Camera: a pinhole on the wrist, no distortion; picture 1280 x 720 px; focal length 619.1 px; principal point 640.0 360.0 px. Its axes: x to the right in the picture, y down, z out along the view. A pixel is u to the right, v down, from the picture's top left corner.
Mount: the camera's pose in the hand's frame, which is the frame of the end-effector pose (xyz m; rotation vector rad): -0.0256 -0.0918 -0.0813 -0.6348 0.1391 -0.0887
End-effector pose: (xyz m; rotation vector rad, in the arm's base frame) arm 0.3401 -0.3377 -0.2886 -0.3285 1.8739 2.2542
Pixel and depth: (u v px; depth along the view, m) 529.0 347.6 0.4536
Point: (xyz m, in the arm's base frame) 0.3095 -0.0812 -0.0611
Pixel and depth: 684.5 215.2 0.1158
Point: 0.3526 -0.3034 -0.3280
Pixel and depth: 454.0 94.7 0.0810
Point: 0.3963 -0.3190 -0.3415
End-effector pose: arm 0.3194 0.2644 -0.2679 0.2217 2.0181 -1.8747
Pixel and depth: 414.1 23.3 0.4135
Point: 0.4895 -0.1121 -0.2291
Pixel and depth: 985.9 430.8 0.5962
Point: 0.1039 -0.0777 -0.6803
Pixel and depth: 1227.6 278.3 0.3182
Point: 0.0611 0.0588 -0.4159
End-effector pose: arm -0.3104 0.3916 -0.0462 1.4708 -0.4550 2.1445
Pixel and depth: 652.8 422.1 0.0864
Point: -0.3014 0.4274 -0.0621
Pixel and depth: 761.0 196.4 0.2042
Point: -0.2275 0.3597 0.0339
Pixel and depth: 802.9 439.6 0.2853
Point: -0.3032 0.2718 0.0846
